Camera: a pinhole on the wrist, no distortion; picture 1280 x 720 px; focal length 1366.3 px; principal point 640.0 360.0 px. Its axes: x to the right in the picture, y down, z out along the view. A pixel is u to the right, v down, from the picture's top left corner.
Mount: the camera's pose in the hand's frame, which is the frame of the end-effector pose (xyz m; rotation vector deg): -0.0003 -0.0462 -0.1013 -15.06 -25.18 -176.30
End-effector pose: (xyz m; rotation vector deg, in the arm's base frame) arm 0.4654 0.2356 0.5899 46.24 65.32 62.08
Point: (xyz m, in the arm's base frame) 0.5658 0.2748 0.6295
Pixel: 669.5 314.2
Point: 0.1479 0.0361 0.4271
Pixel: behind the camera
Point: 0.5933 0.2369 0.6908
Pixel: 971.6 178.0
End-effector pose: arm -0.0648 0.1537 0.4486 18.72 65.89 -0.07
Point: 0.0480 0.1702 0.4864
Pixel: 762.0 195.0
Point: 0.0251 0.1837 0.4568
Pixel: 609.3 100.8
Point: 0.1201 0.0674 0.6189
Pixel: 1256.7 593.9
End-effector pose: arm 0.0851 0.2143 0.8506 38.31 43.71 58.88
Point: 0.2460 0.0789 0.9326
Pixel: outside the picture
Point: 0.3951 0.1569 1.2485
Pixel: 978.0 317.5
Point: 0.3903 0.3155 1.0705
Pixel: 480.7 447.0
